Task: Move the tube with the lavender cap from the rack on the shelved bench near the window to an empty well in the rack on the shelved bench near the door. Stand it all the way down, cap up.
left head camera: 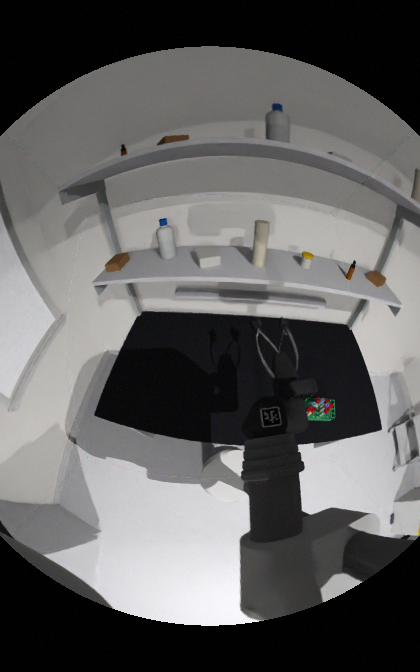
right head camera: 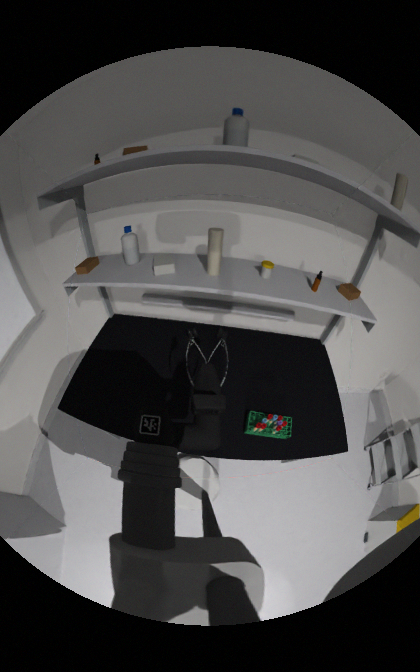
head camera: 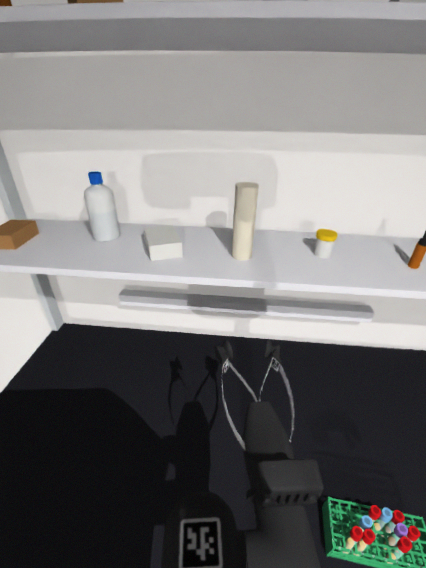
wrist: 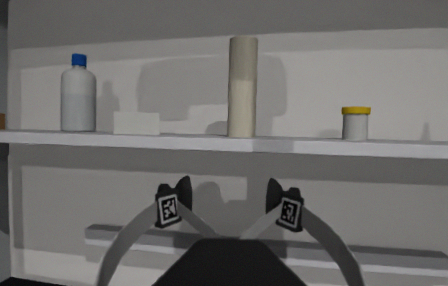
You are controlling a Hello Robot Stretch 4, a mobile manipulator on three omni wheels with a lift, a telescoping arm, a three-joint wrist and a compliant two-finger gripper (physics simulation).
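Pixels of known places: hand, tool point: (left head camera: 269, 322) (right head camera: 206, 332) (head camera: 247, 349) (wrist: 228, 198); robot's base, link origin: (left head camera: 229, 474) (right head camera: 190, 481).
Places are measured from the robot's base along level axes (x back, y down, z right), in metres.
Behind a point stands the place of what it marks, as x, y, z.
Observation:
The tube with the lavender cap (head camera: 401, 530) {-0.262, -0.854, 0.380} (right head camera: 280, 423) {-0.258, -0.854, 0.386} stands cap up among red- and blue-capped tubes in a green rack (head camera: 328, 530) {-0.292, -0.772, 0.269} (left head camera: 320, 419) {-0.224, -0.749, 0.398} (right head camera: 270, 436) {-0.228, -0.747, 0.377}. The rack is on the black top of the shelved bench (head camera: 125, 360) {-0.815, -0.735, -0.268} (left head camera: 165, 330) {-0.827, -0.735, -0.366} (right head camera: 300, 380) {-0.508, -0.735, 0.613}, at the lower right in the head view. My gripper (head camera: 249, 349) {-0.459, -1.147, 0.089} (left head camera: 270, 324) {-0.459, -1.147, 0.089} (right head camera: 207, 333) {-0.459, -1.147, 0.089} (wrist: 229, 197) {-0.459, -1.147, 0.089} is open and empty. It is over the bench's back part, left of the rack and farther back. The rack does not show in the wrist view. A second rack does not show.
The lower shelf (head camera: 200, 270) {-0.671, -1.192, 0.006} (wrist: 200, 142) {-0.633, -1.185, 0.048} holds a blue-capped bottle (head camera: 103, 212) {-0.835, -1.277, -0.247} (wrist: 78, 100) {-0.837, -1.262, -0.244}, a white box (head camera: 164, 244) {-0.731, -1.231, -0.081}, a cream cylinder (head camera: 245, 220) {-0.719, -1.296, 0.111} (wrist: 242, 87) {-0.719, -1.279, 0.112} and a yellow-lidded jar (head camera: 325, 244) {-0.728, -1.230, 0.320} (wrist: 355, 124) {-0.729, -1.220, 0.318}. An upper shelf (left head camera: 225, 149) {-0.774, -1.630, -0.007} is above. A cart (right head camera: 371, 465) {0.222, -0.109, 1.712} stands right of the bench.

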